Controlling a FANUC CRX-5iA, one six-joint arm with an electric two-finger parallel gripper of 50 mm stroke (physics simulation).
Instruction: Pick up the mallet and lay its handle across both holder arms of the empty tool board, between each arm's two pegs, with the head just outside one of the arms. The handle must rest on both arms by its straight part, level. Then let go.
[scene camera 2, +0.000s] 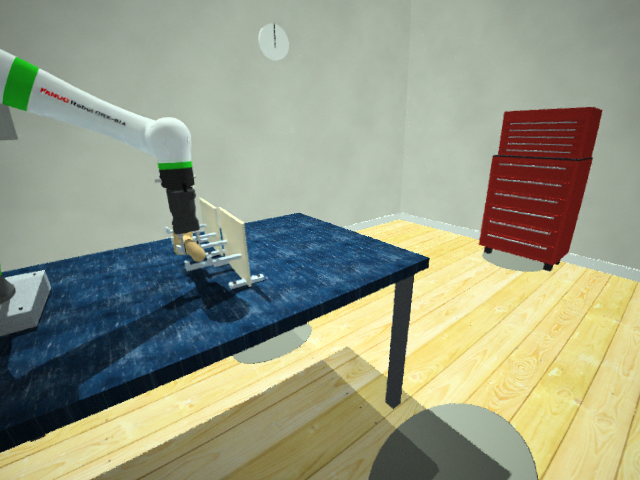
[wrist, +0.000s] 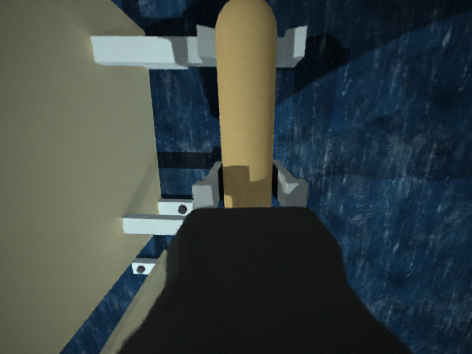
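Observation:
The mallet's tan handle is between the fingers of my gripper, which is shut on it. In the wrist view the handle's free end lies over the near holder arm, between that arm's two pegs. Whether it touches the arm I cannot tell. The near tool board stands upright beside the handle. Its other holder arm runs under the black gripper body, so its pegs are hidden. The mallet's head is hidden in the wrist view and hardly shows behind the gripper in the scene view.
A second board with holder arms stands behind the near one. The near board's foot rests on the blue table. The robot's base plate is at the left. A red tool cabinet stands on the floor far right.

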